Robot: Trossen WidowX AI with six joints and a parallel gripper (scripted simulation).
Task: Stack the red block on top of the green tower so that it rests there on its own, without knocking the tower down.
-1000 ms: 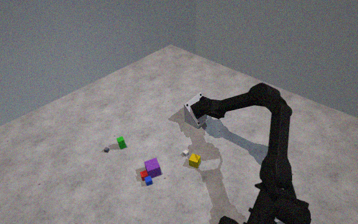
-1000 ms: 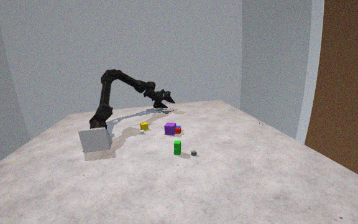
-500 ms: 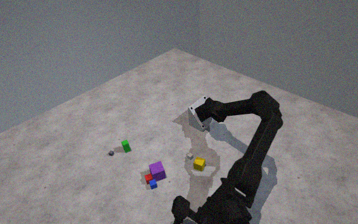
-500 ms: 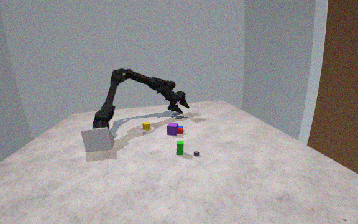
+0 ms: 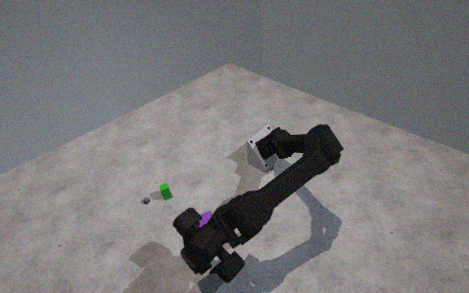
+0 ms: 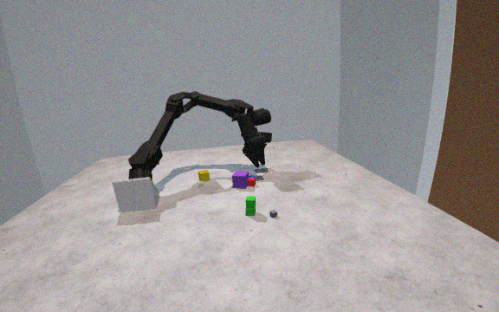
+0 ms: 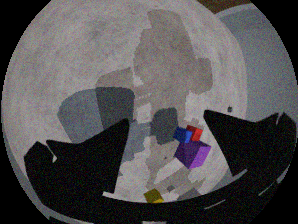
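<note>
Right now the red block is 8 cm to the right of my gripper tip, 5 cm behind it and 3 cm below it. Also, from my gripper tip: purple block 9 cm behind, 7 cm to the right, 2 cm below; then yellow block 22 cm behind, 2 cm below, 1 cm to the left; then blue block 5 cm to the right, 5 cm behind, 3 cm below.
</note>
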